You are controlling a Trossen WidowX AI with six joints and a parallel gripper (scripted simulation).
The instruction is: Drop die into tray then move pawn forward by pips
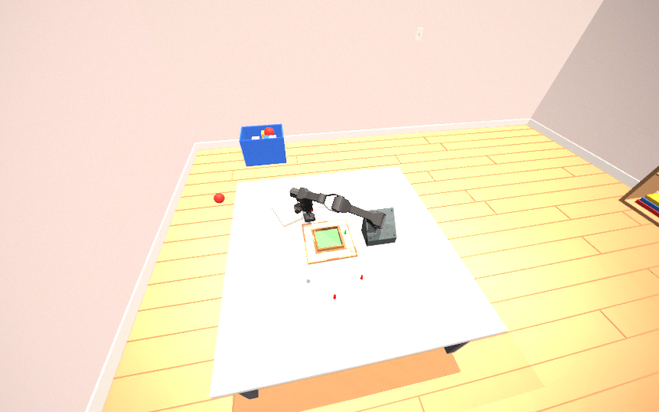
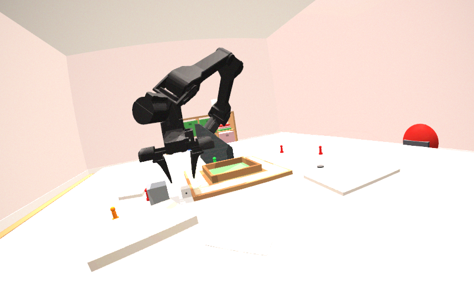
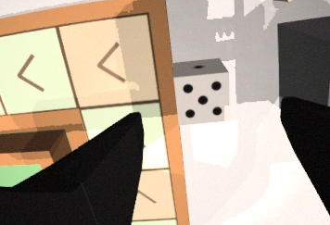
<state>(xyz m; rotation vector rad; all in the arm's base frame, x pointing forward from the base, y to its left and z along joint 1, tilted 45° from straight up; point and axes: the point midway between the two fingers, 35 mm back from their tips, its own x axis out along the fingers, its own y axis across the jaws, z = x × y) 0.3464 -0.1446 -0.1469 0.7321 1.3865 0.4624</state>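
Right now my gripper tip is 3 cm above the white die. From my gripper tip the other things lie so: grey block 7 cm to the right, 2 cm below, 1 cm behind; then green tray floor 17 cm to the left, 7 cm behind, 4 cm below; then orange pawn 18 cm to the right, 3 cm below, 3 cm ahead.
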